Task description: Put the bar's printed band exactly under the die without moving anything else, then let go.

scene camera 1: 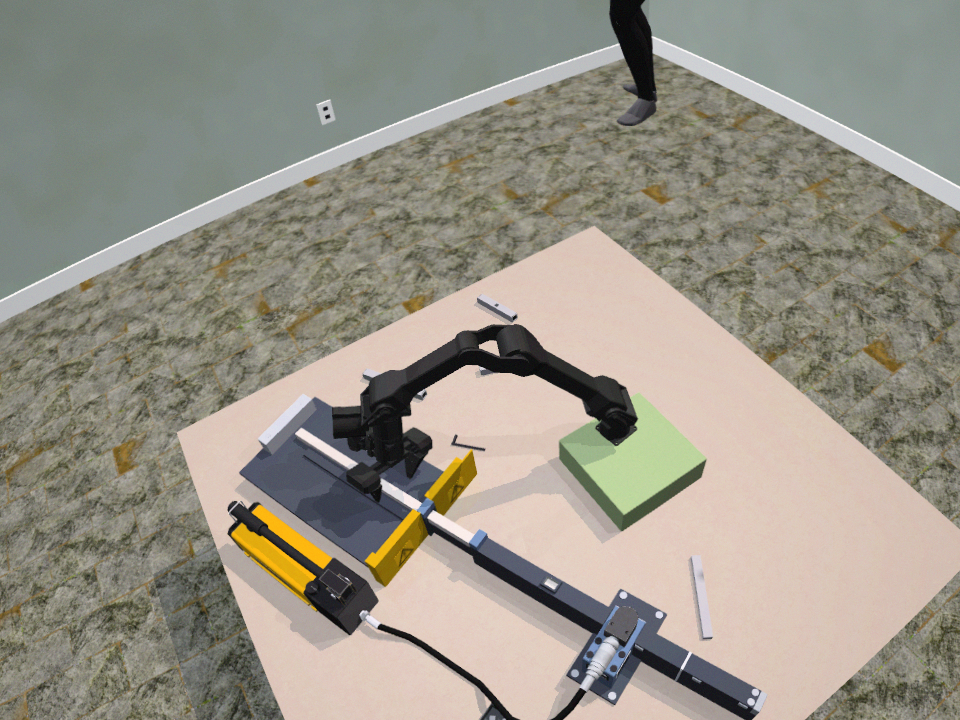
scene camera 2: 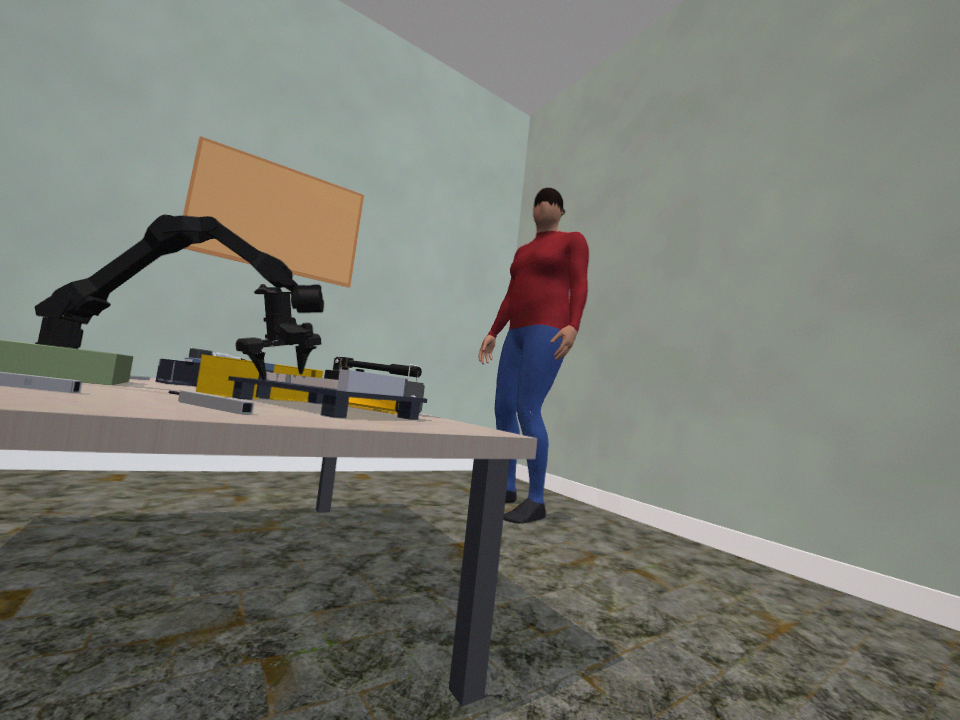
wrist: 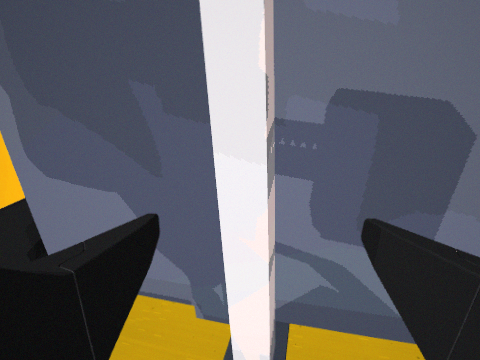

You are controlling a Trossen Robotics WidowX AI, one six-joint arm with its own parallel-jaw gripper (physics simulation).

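Places are measured from the arm's base along level axes (x ahead, y left, z up), in metres.
Pixels of known places: gripper, fingertip midpoint: [scene camera 1: 393, 489] [scene camera 2: 283, 376] [wrist: 261, 226]; arm's base, link origin: [scene camera 1: 616, 428] [scene camera 2: 57, 346].
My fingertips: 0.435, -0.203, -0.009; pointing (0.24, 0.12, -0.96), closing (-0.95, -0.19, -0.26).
Note:
For each thing: its middle in the pictures, then the offset to it from my fingertips, as dx, dy, dz. "pt": a spot on its surface instead. Level surfaces: height alone.
- dark raised plate, surface height: dz -0.012
- yellow guard, surface spot: [scene camera 1: 397, 545] pt +0.068, +0.121, +0.017
- dark channel, surface spot: [scene camera 1: 535, 577] pt -0.089, +0.341, +0.013
- black press head, surface spot: [scene camera 1: 622, 622] pt -0.133, +0.517, +0.057
- pale block, surface spot: [scene camera 2: 370, 382] pt +0.078, -0.323, +0.009
- black device, body centre: [scene camera 1: 294, 560] [scene camera 2: 372, 385] +0.245, +0.007, +0.003
- hex key, body centre: [scene camera 1: 469, 442] -0.208, -0.023, -0.059
The long white bar [scene camera 1: 449, 527] [wrist: 242, 190] lies over the dark raised plate [scene camera 1: 283, 474] [wrist: 400, 55], passes through the gap in the yellow guard [scene camera 1: 397, 545], and runs to the blue-edged mouth of the dark channel [scene camera 1: 535, 577]. The printed band cannot be made out on the bar. The blue and black press head [scene camera 1: 622, 622] stands over the channel; the die cannot be told apart there. My gripper [scene camera 1: 393, 485] [scene camera 2: 281, 375] [wrist: 261, 226] is open and empty, fingers pointing down on either side of the bar, behind the guard. The bar lies roughly midway between the fingertips in the wrist view.
A pale block [scene camera 1: 285, 423] [scene camera 2: 370, 382] stands at the plate's far end. A yellow and black device [scene camera 1: 290, 550] with a cable lies beside the plate. A hex key [scene camera 1: 469, 445] and loose metal bars [scene camera 1: 496, 306] [scene camera 1: 701, 596] lie on the table. The arm stands on a green block [scene camera 1: 643, 465].

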